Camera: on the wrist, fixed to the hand. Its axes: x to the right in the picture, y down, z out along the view.
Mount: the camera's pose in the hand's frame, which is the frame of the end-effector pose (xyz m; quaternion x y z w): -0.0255 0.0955 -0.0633 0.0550 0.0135 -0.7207 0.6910
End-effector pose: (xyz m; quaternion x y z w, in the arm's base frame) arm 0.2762 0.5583 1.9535 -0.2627 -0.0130 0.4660 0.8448
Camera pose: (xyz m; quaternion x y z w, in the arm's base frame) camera 0.2041 0.5516 1.8611 -0.1320 -0.1613 -0.2897 0.9342
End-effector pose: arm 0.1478 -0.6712 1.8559 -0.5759 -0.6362 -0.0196 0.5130
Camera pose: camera 0.2548 -0.6963 1.8146 0.0890 -0.8488 -0.3560 0.3806
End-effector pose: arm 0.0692 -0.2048 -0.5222 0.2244 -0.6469 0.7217 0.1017
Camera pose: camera 0.0377 -0.1527 -0.6226 0.6171 -0.2442 0.4640 0.5868
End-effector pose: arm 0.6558 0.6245 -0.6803 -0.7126 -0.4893 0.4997 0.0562
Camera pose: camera 0.7650 0.5820 -0.6866 -0.1434 -0.8234 0.3221 0.4447
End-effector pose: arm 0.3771 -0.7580 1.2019 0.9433 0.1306 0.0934 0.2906
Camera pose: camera 0.3553 -0.8086 1.3055 0.5724 0.7791 -0.1393 0.2145
